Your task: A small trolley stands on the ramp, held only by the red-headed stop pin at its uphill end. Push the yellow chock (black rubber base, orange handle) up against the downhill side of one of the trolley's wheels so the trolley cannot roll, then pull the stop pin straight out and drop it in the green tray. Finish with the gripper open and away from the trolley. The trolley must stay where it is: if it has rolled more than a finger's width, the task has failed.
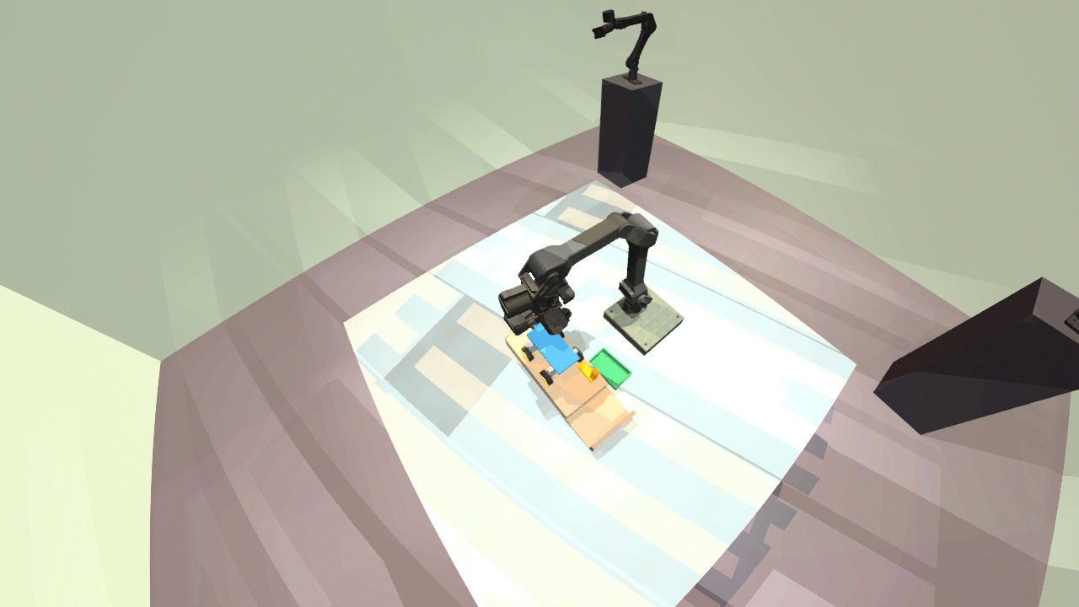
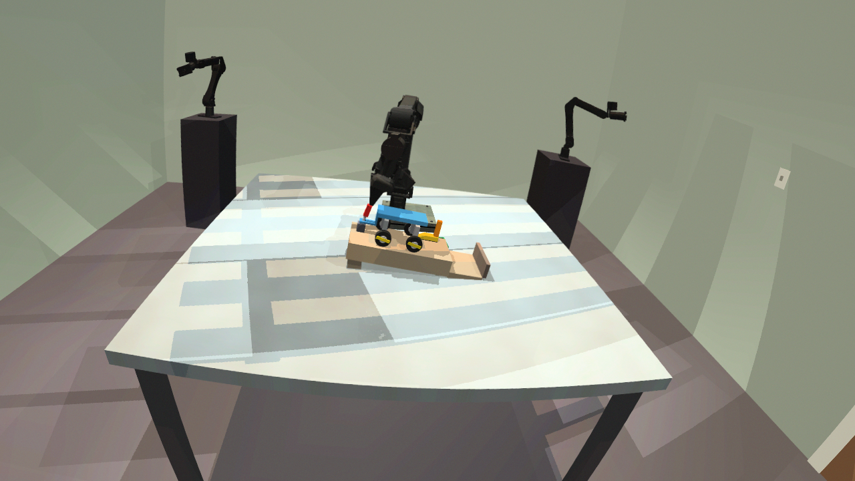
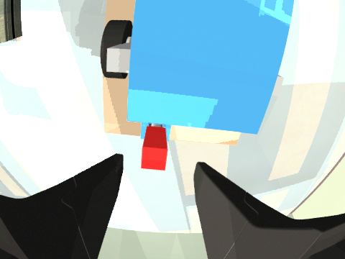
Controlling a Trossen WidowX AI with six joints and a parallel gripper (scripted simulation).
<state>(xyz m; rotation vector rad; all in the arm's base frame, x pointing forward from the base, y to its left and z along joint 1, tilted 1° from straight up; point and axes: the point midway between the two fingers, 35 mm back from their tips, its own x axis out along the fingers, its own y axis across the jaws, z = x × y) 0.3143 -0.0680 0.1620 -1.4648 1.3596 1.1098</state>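
The red-headed stop pin lies 10 mm to the right of my gripper tip and 40 mm below it. From my gripper tip the other things lie so: yellow chock 50 mm behind, 180 mm to the left, 90 mm below; blue trolley 10 mm ahead, 90 mm to the left, 60 mm below; ramp 10 mm ahead, 90 mm to the left, 130 mm below.
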